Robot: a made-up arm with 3 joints. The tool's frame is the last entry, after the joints. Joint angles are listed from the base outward.
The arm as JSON. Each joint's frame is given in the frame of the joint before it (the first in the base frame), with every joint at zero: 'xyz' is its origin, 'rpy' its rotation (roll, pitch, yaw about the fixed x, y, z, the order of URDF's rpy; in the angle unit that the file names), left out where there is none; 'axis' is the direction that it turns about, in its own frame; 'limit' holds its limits. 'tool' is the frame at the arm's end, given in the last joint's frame.
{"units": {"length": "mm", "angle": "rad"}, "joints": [
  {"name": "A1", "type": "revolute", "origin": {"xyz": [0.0, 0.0, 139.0], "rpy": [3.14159, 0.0, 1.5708]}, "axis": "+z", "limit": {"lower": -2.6, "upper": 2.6}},
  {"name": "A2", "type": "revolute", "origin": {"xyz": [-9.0, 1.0, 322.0], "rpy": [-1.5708, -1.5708, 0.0]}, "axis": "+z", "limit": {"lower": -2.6, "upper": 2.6}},
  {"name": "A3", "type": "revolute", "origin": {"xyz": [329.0, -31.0, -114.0], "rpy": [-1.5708, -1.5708, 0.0]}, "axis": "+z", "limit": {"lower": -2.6, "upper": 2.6}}
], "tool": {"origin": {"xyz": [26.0, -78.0, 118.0], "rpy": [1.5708, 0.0, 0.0]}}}
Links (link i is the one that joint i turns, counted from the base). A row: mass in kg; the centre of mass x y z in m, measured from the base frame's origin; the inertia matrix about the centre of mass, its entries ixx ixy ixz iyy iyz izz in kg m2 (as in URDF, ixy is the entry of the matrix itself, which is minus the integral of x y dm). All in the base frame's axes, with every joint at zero. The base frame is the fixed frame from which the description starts. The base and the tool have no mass.
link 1: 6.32; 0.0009 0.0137 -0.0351; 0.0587 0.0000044 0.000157 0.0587 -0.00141 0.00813
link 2: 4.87; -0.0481 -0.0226 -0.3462; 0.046 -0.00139 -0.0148 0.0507 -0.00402 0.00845
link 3: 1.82; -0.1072 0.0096 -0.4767; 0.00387 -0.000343 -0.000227 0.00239 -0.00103 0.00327
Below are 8 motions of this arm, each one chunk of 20 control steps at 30 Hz.
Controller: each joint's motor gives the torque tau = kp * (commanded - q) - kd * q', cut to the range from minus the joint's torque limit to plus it. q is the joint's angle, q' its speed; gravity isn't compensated. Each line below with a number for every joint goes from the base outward.
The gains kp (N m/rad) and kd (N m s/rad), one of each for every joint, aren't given. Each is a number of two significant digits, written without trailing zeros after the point. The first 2 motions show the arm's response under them.
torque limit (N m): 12 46 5.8
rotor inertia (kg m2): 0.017 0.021 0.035
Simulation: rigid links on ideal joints. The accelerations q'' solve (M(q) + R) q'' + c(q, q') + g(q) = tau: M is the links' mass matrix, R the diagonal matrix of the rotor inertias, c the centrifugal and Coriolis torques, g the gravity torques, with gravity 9.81 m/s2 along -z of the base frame. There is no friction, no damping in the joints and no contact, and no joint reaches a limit. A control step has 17 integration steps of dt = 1/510 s. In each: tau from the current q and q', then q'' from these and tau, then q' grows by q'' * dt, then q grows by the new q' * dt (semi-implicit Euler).
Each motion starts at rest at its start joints. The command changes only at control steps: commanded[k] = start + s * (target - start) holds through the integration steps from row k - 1 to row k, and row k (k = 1, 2, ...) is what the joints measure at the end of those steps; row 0 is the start. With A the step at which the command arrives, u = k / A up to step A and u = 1 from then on. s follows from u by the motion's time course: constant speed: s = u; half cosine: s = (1 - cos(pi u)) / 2; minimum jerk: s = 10 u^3 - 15 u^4 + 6 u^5; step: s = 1 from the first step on.
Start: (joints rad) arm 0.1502 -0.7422 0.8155
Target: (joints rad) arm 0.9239 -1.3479 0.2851
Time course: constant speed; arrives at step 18
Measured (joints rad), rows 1 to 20:
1: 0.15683 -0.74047 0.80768
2: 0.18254 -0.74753 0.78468
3: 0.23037 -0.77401 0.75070
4: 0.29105 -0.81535 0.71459
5: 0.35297 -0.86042 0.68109
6: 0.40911 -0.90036 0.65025
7: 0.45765 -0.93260 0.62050
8: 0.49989 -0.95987 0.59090
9: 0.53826 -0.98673 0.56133
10: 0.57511 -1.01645 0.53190
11: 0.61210 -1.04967 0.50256
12: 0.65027 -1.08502 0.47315
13: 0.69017 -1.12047 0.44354
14: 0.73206 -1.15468 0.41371
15: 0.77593 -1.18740 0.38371
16: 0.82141 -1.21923 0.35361
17: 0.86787 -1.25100 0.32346
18: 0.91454 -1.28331 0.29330
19: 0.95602 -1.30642 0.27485
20: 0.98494 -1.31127 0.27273
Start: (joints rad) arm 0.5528 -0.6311 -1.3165
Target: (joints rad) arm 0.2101 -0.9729 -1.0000
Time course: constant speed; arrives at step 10
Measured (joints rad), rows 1 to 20:
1: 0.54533 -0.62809 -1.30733
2: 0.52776 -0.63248 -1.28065
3: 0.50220 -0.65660 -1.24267
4: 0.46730 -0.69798 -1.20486
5: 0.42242 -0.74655 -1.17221
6: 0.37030 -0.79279 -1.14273
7: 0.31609 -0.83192 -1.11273
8: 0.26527 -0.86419 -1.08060
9: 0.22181 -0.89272 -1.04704
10: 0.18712 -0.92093 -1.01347
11: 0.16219 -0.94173 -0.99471
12: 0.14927 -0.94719 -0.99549
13: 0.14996 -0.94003 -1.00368
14: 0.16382 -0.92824 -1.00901
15: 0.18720 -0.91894 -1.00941
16: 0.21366 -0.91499 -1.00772
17: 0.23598 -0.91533 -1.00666
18: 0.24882 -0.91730 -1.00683
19: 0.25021 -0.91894 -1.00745
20: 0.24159 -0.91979 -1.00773
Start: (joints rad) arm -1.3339 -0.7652 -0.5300
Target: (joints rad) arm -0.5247 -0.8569 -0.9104
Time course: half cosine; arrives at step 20
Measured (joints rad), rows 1 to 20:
1: -1.33713 -0.75223 -0.53334
2: -1.33777 -0.72988 -0.53975
3: -1.32413 -0.71654 -0.54857
4: -1.29218 -0.71859 -0.56192
5: -1.24623 -0.73113 -0.58121
6: -1.19284 -0.74551 -0.60551
7: -1.13592 -0.75597 -0.63270
8: -1.07621 -0.76166 -0.66119
9: -1.01313 -0.76496 -0.69046
10: -0.94661 -0.76870 -0.72048
11: -0.87800 -0.77422 -0.75099
12: -0.80972 -0.78110 -0.78123
13: -0.74442 -0.78806 -0.81018
14: -0.68428 -0.79400 -0.83688
15: -0.63079 -0.79849 -0.86061
16: -0.58498 -0.80171 -0.88090
17: -0.54763 -0.80406 -0.89737
18: -0.51947 -0.80580 -0.90971
19: -0.50118 -0.80697 -0.91763
20: -0.49335 -0.80743 -0.92091

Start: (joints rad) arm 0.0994 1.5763 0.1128
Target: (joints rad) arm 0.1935 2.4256 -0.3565
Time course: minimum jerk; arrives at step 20
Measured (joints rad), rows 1 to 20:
1: 0.09951 1.55891 0.11230
2: 0.10001 1.52750 0.11037
3: 0.10082 1.50863 0.10495
4: 0.10182 1.51826 0.09324
5: 0.10385 1.55820 0.07349
6: 0.10824 1.62036 0.04576
7: 0.11581 1.69410 0.01155
8: 0.12636 1.77165 -0.02731
9: 0.13903 1.84989 -0.06927
10: 0.15278 1.92879 -0.11303
11: 0.16647 2.00886 -0.15718
12: 0.17876 2.08906 -0.20000
13: 0.18797 2.16633 -0.23972
14: 0.19244 2.23647 -0.27483
15: 0.19138 2.29556 -0.30426
16: 0.18574 2.34112 -0.32735
17: 0.17832 2.37246 -0.34375
18: 0.17260 2.39035 -0.35352
19: 0.17109 2.39659 -0.35744
20: 0.17453 2.39413 -0.35725

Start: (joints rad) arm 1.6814 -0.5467 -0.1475
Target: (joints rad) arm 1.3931 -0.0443 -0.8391
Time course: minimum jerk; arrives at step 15
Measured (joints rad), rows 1 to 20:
1: 1.67607 -0.53565 -0.14883
2: 1.66799 -0.51402 -0.15482
3: 1.66128 -0.49049 -0.17323
4: 1.65082 -0.46367 -0.21148
5: 1.62871 -0.42767 -0.27083
6: 1.59248 -0.37941 -0.34661
7: 1.54820 -0.32147 -0.43216
8: 1.50694 -0.25977 -0.52172
9: 1.47599 -0.19932 -0.61026
10: 1.45434 -0.14298 -0.69196
11: 1.43834 -0.09399 -0.76053
12: 1.42672 -0.05666 -0.81120
13: 1.41883 -0.03389 -0.84222
14: 1.41309 -0.02552 -0.85520
15: 1.40722 -0.02808 -0.85527
16: 1.39910 -0.03554 -0.85045
17: 1.39039 -0.04275 -0.84719
18: 1.38471 -0.04696 -0.84707
19: 1.38380 -0.04746 -0.84838
20: 1.38681 -0.04505 -0.84931

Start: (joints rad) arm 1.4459 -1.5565 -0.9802
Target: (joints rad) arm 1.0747 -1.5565 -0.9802
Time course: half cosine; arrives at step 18
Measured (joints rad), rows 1 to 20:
1: 1.44548 -1.53901 -0.98082
2: 1.44352 -1.50520 -0.98158
3: 1.43875 -1.47736 -0.98171
4: 1.42991 -1.46710 -0.98139
5: 1.41543 -1.47331 -0.98131
6: 1.39386 -1.48716 -0.98177
7: 1.36466 -1.49919 -0.98241
8: 1.32843 -1.50415 -0.98274
9: 1.28684 -1.50210 -0.98264
10: 1.24224 -1.49657 -0.98227
11: 1.19737 -1.49155 -0.98184
12: 1.15496 -1.48942 -0.98144
13: 1.11736 -1.49026 -0.98110
14: 1.08631 -1.49264 -0.98080
15: 1.06287 -1.49486 -0.98054
16: 1.04746 -1.49585 -0.98034
17: 1.03994 -1.49555 -0.98024
18: 1.03978 -1.49453 -0.98025
19: 1.04589 -1.49352 -0.98037
20: 1.05646 -1.49299 -0.98062

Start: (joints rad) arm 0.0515 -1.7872 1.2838
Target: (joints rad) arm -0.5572 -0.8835 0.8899
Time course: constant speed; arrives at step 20
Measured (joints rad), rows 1 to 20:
1: 0.04976 -1.75874 1.27483
2: 0.04109 -1.69039 1.25421
3: 0.02068 -1.60588 1.22986
4: -0.01252 -1.52871 1.20757
5: -0.05619 -1.47147 1.18818
6: -0.10622 -1.43345 1.17035
7: -0.15814 -1.40512 1.15279
8: -0.20799 -1.37554 1.13483
9: -0.25279 -1.33798 1.11634
10: -0.29075 -1.29180 1.09744
11: -0.32124 -1.24075 1.07823
12: -0.34478 -1.18970 1.05872
13: -0.36310 -1.14188 1.03892
14: -0.37902 -1.09784 1.01893
15: -0.39597 -1.05605 0.99892
16: -0.41712 -1.01446 0.97911
17: -0.44451 -0.97177 0.95964
18: -0.47845 -0.92792 0.94058
19: -0.51745 -0.88373 0.92185
20: -0.55864 -0.84011 0.90329

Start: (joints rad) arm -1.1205 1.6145 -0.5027
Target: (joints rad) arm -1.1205 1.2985 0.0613
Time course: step
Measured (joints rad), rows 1 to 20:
1: -1.12321 1.52032 -0.41489
2: -1.12260 1.31905 -0.17027
3: -1.11577 1.14928 0.09345
4: -1.11270 1.08100 0.21298
5: -1.11970 1.11454 0.18419
6: -1.12829 1.20087 0.08601
7: -1.13205 1.27645 0.02608
8: -1.13024 1.30619 0.02524
9: -1.12401 1.29123 0.05036
10: -1.11563 1.25533 0.06914
11: -1.10907 1.22465 0.07295
12: -1.10765 1.21333 0.06857
13: -1.11138 1.22030 0.06378
14: -1.11754 1.23522 0.06145
15: -1.12312 1.24734 0.06094
16: -1.12642 1.25131 0.06107
17: -1.12716 1.24797 0.06132
18: -1.12597 1.24170 0.06168
19: -1.12382 1.23684 0.06214
20: -1.12158 1.23544 0.06256

